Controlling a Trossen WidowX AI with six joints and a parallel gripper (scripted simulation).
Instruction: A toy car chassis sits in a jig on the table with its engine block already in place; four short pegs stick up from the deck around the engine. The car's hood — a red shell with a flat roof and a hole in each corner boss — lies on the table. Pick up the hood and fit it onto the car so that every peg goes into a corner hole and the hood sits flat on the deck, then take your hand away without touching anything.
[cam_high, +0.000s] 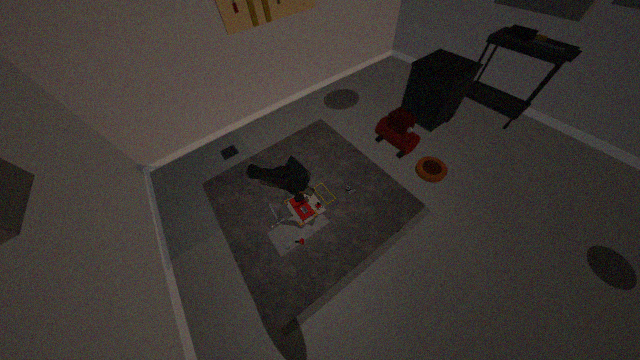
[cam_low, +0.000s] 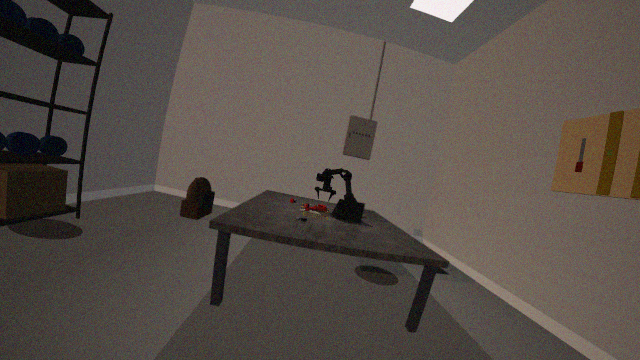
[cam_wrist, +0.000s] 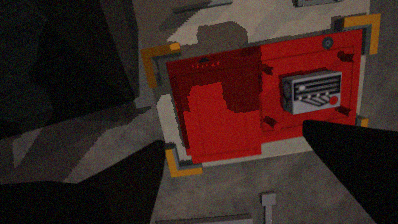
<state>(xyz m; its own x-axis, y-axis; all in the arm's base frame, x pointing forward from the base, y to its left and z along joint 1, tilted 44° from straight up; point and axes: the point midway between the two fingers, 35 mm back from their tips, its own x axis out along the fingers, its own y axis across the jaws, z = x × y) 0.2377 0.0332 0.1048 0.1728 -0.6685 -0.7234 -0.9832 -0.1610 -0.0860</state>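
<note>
Now: the grey engine block 90 mm ahead of my gripper tip, 80 mm below it and 10 mm to the left of it. From my gripper tip the other things lie so: grey wheel: 390 mm to the left, 100 mm ahead, 90 mm below.
</note>
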